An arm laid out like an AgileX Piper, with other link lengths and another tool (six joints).
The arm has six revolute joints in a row. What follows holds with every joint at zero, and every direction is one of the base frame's.
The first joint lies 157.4 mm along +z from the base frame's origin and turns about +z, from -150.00 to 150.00 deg.
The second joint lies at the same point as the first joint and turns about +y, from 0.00 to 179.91 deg.
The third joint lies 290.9 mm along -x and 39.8 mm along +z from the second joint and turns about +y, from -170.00 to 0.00 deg.
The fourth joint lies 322.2 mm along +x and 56.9 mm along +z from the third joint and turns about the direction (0.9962, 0, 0.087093), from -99.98 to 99.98 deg.
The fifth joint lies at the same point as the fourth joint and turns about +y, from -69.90 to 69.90 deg.
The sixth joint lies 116.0 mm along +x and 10.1 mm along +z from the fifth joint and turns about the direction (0.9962, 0, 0.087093), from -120.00 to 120.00 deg.
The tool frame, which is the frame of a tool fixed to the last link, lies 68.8 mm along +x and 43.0 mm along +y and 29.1 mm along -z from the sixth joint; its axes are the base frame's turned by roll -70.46, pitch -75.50 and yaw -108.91 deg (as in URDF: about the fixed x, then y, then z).
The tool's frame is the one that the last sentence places.
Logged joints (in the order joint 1, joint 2, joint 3, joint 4, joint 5, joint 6), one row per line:
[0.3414, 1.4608, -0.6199, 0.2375, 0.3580, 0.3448]
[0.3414, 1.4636, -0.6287, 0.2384, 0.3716, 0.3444]
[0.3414, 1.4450, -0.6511, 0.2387, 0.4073, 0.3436]
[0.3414, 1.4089, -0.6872, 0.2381, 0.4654, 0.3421]
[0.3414, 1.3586, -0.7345, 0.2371, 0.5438, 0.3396]
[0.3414, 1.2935, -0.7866, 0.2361, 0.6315, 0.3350]
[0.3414, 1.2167, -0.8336, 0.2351, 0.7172, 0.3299]
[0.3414, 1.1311, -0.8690, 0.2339, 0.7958, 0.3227]
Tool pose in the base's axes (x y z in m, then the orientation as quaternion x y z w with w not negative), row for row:
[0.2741, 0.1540, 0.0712, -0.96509, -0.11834, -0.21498, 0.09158]
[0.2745, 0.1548, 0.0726, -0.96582, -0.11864, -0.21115, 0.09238]
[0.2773, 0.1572, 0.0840, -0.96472, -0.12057, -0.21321, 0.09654]
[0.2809, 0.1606, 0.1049, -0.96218, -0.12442, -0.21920, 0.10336]
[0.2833, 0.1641, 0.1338, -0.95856, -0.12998, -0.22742, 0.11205]
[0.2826, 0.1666, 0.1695, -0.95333, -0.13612, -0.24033, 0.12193]
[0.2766, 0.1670, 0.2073, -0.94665, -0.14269, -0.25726, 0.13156]
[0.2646, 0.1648, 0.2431, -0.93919, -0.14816, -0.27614, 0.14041]
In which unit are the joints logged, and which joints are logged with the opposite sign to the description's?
The joints are logged in radians. Opposite sign: joint 6.
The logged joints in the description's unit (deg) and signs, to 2 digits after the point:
[19.56, 83.70, -35.52, 13.61, 20.51, -19.76]
[19.56, 83.86, -36.02, 13.66, 21.29, -19.73]
[19.56, 82.79, -37.31, 13.68, 23.34, -19.69]
[19.56, 80.72, -39.37, 13.64, 26.67, -19.60]
[19.56, 77.84, -42.08, 13.58, 31.16, -19.46]
[19.56, 74.11, -45.07, 13.53, 36.18, -19.19]
[19.56, 69.71, -47.76, 13.47, 41.09, -18.90]
[19.56, 64.81, -49.79, 13.40, 45.60, -18.49]

